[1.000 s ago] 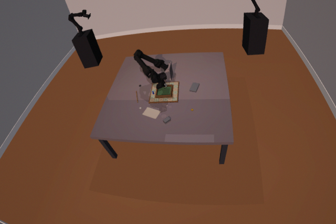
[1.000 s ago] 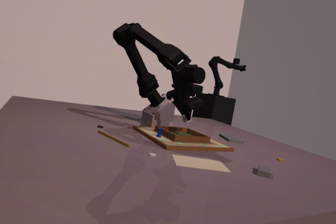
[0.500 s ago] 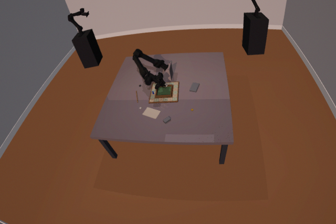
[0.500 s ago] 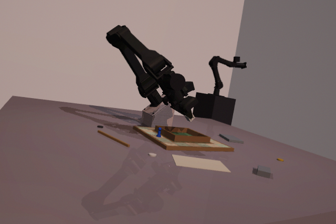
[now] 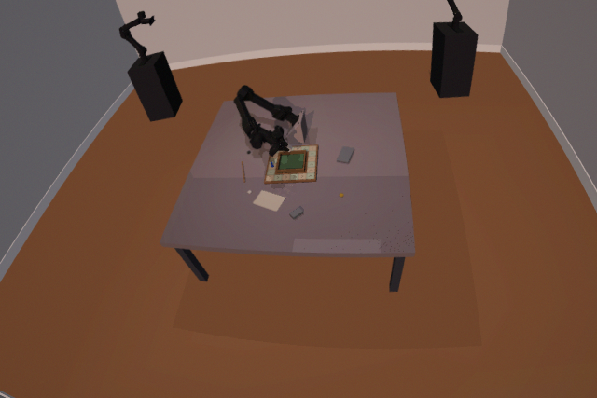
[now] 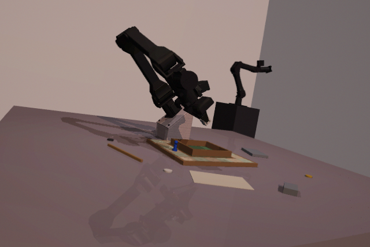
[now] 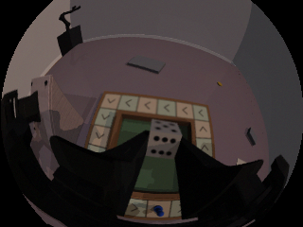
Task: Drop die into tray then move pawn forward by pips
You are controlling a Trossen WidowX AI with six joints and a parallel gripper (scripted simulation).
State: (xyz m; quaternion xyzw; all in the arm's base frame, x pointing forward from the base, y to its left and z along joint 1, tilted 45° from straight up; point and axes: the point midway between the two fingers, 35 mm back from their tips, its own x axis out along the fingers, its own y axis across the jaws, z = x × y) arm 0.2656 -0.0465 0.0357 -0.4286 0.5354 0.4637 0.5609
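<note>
Right now the white die is right at my gripper tip. From my gripper tip the other things lie so: blue pawn (1 cm ahead, 11 cm to the right, 9 cm below); wooden stick (2 cm ahead, 29 cm to the right, 11 cm below); pale card (26 cm ahead, 12 cm to the right, 12 cm below).
</note>
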